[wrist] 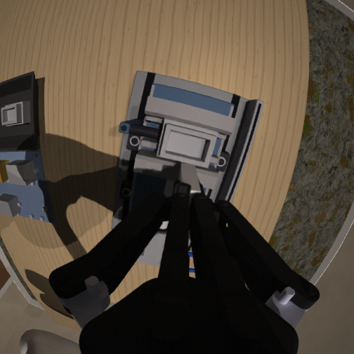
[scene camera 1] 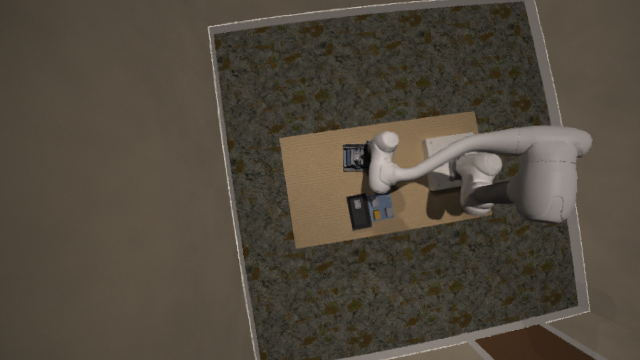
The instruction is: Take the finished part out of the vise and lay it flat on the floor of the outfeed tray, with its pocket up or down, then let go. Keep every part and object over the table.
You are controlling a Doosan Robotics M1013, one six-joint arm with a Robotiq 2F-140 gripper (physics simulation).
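Places are measured from the arm's base along level axes (x ahead, y left, z up), in metres.
Pixels of known places: gripper, fingertip midpoint: (scene camera 1: 362, 154); arm's base, link origin: (scene camera 1: 459, 167).
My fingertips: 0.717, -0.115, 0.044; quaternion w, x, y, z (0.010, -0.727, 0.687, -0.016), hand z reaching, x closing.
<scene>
For each thing: its top centre in the pictures, then the offset to it from my fingertips, as dx, dy, dz. "spot": a spot on its surface instead. Level surfaces: height alone.
- vise, top centre: (scene camera 1: 367, 155) -0.034, +0.008, -0.003
- black outfeed tray, surface spot: (scene camera 1: 361, 225) spot: +0.014, +0.489, -0.079
- small grey part with a pocket, top centre: (scene camera 1: 358, 204) +0.036, +0.337, -0.055
- blue plate, top centre: (scene camera 1: 380, 206) -0.135, +0.366, -0.094
- yellow block, top centre: (scene camera 1: 377, 214) -0.098, +0.416, -0.058
- wooden table, surface height: dz -0.102
The finished part (wrist: 187, 144), a light grey block with a rectangular pocket facing up, sits between the jaws of the vise (wrist: 240, 150) (scene camera 1: 354, 170). My gripper (wrist: 185, 174) is shut and empty, its fingertips above the vise beside the part, on the near side in the wrist view. In scene camera 1 the arm's wrist hides the fingers. The black outfeed tray (scene camera 1: 361, 225) (wrist: 25, 135) stands apart from the vise. A small grey part with a pocket (scene camera 1: 357, 204) (wrist: 12, 114) lies in it.
A blue plate (scene camera 1: 383, 204) (wrist: 37, 190) adjoins the tray and carries grey blocks (wrist: 21, 172) and a yellow block (scene camera 1: 377, 215) (wrist: 3, 171). A white base plate (scene camera 1: 437, 182) lies under the arm at the right of the wooden table (scene camera 1: 315, 200).
</scene>
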